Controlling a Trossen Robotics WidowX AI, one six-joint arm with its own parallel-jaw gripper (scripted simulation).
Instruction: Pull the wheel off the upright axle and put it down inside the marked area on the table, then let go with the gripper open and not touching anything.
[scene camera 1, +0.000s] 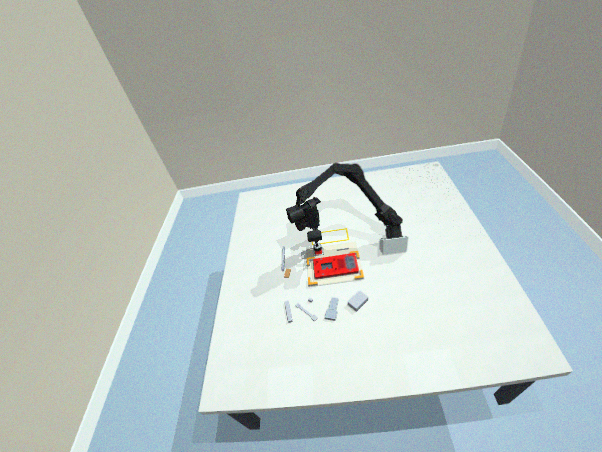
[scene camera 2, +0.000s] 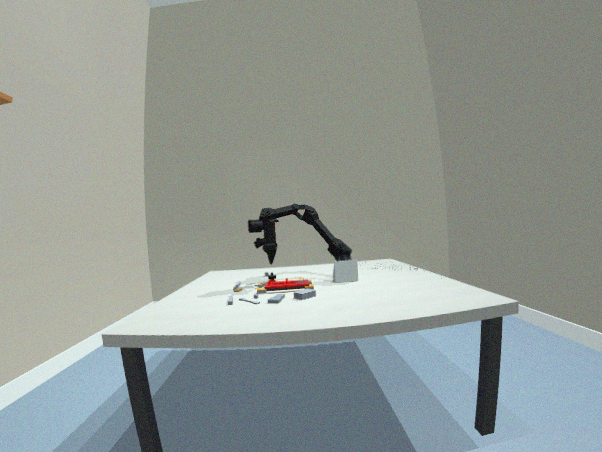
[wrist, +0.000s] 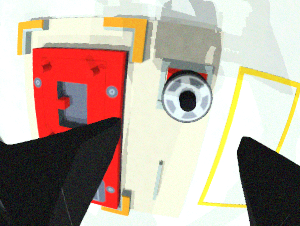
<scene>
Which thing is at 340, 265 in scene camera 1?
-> A red plate.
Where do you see my gripper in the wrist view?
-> At 182, 136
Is my gripper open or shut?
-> Open.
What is my gripper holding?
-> Nothing.
</scene>
